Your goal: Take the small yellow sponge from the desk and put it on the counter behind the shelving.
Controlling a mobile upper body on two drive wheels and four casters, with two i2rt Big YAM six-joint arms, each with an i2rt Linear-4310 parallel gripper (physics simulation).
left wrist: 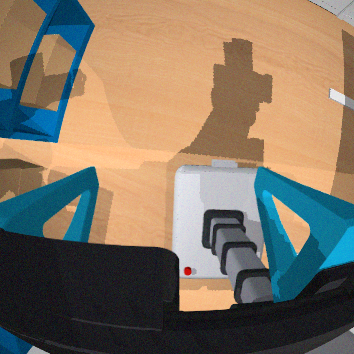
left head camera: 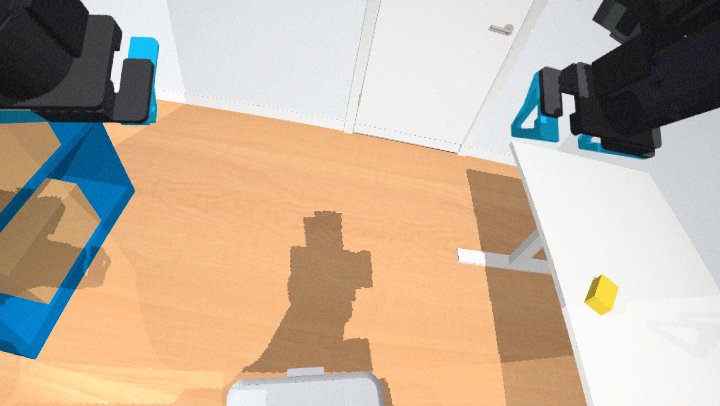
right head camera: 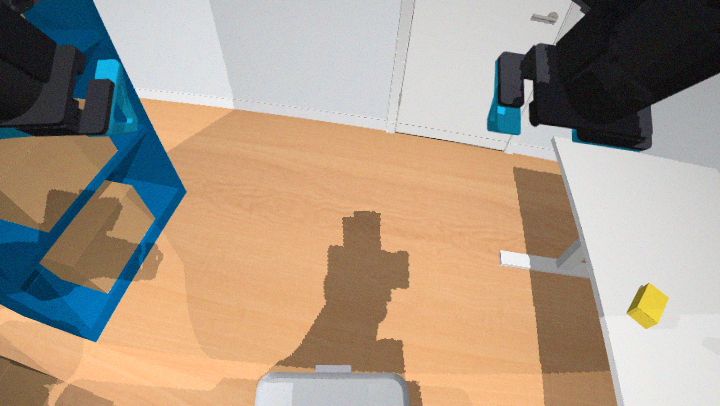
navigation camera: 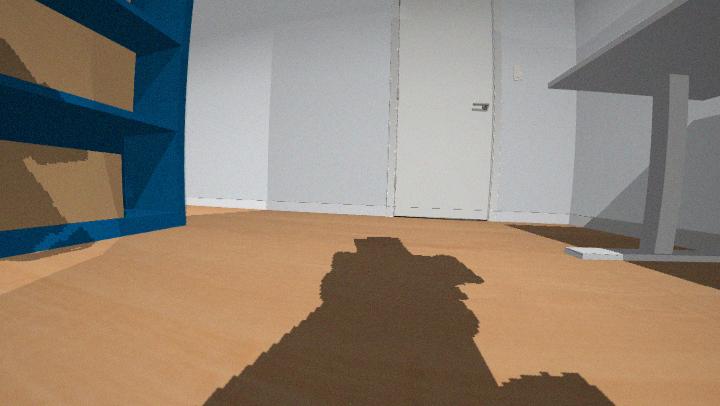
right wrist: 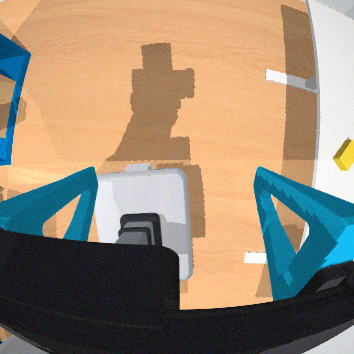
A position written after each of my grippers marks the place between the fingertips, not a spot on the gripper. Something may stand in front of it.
Note:
I see my left gripper (left head camera: 101,114), my right gripper (right head camera: 531,130), a small yellow sponge (right head camera: 647,307) and a white desk (left head camera: 593,218).
The small yellow sponge is seen too in the left head camera view (left head camera: 601,296). My left gripper shows as well in the left wrist view (left wrist: 176,175) and in the right head camera view (right head camera: 93,127). My right gripper also shows in the left head camera view (left head camera: 546,137) and in the right wrist view (right wrist: 175,175). The left wrist view misses the small yellow sponge: it is out of frame. The navigation camera view does not show the small yellow sponge: it is out of frame.

